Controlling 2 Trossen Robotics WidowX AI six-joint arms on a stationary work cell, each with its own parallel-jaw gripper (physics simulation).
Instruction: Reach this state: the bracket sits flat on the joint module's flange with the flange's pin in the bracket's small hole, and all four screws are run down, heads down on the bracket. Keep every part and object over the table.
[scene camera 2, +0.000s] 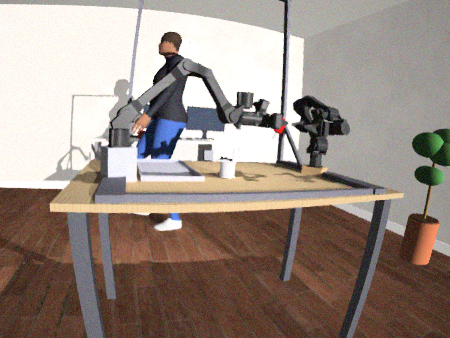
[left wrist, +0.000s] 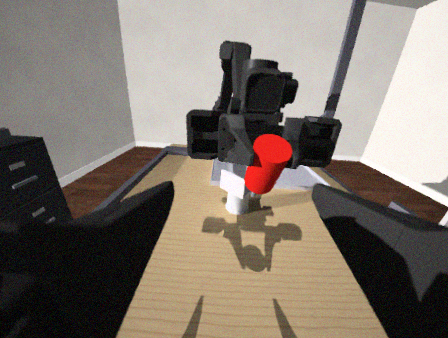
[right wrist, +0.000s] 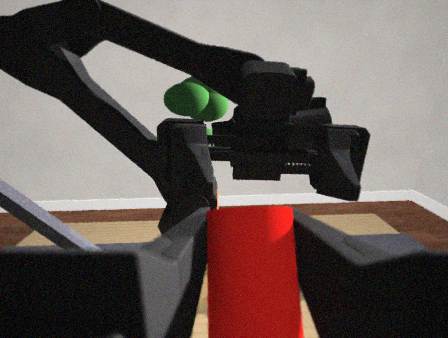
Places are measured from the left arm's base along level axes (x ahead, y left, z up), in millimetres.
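Pixels of known places: left gripper, fingertip midpoint: (scene camera 2: 297, 125) (left wrist: 243, 189) (right wrist: 284, 192); right gripper, fingertip midpoint: (scene camera 2: 286, 123) (left wrist: 273, 162) (right wrist: 246, 217); left arm's base, origin of the base link: (scene camera 2: 314, 166); right arm's base, origin of the base link: (scene camera 2: 118, 146).
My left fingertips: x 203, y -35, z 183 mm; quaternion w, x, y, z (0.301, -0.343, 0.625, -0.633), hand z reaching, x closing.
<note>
Ahead of a thing's pixels: the offset from my left fingertips to its top centre. "spot": to the spot under its first point.
The white joint module {dx +208, dy -190, dz -157 mm} (scene camera 2: 227, 170) (left wrist: 237, 205) stands upright on the table, small dark bits on its top. A pale upright piece (scene camera 2: 236, 153) (left wrist: 232, 183), seemingly the bracket, shows above it; whether it sits flat, and the pin and small hole, cannot be told. The screws cannot be made out singly. My right gripper (scene camera 2: 281, 125) (right wrist: 246, 217) is shut on the red handle {spot: dx +15, dy -41, dz +6 mm} (left wrist: 269, 162) (right wrist: 252, 270) of a screwdriver, high above the table; its shaft is mostly hidden. My left gripper (left wrist: 243, 189) is open and empty, facing the right gripper across a small gap.
A shallow grey tray {dx +319, dy -422, dz -204 mm} (scene camera 2: 172, 178) lies near the right arm's base (scene camera 2: 119, 164). Dark rails (scene camera 2: 240, 195) run along the table's edges, and an upright post (scene camera 2: 285, 75) stands behind. A person (scene camera 2: 170, 95) stands beyond the table. A dark drawer cabinet (left wrist: 30, 175) stands off to one side.
</note>
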